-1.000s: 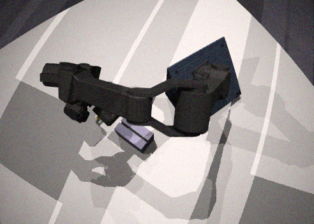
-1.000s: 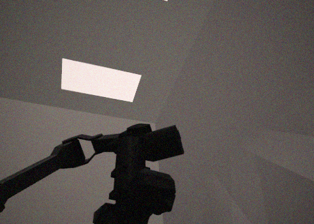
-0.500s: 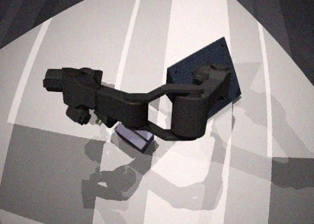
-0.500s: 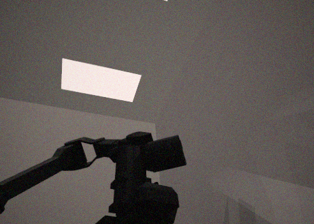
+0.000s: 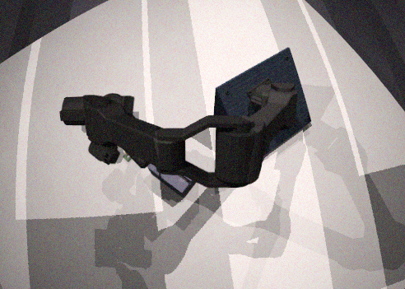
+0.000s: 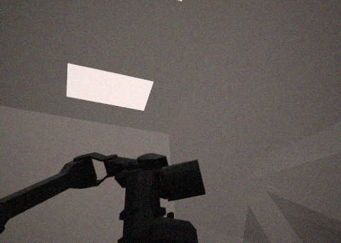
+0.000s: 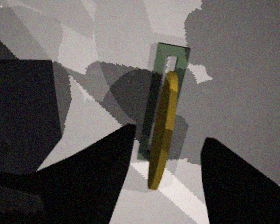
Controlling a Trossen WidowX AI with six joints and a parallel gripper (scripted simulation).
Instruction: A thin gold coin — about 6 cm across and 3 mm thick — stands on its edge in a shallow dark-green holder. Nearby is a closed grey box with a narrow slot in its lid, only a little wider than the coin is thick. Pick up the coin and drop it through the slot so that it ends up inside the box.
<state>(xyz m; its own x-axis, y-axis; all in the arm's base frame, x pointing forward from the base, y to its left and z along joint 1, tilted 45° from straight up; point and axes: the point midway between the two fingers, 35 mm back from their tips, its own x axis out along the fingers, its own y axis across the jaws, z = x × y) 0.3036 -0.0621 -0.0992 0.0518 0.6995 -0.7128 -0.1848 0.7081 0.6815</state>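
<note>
My gripper tip is now 20 mm above the gold coin.
</note>
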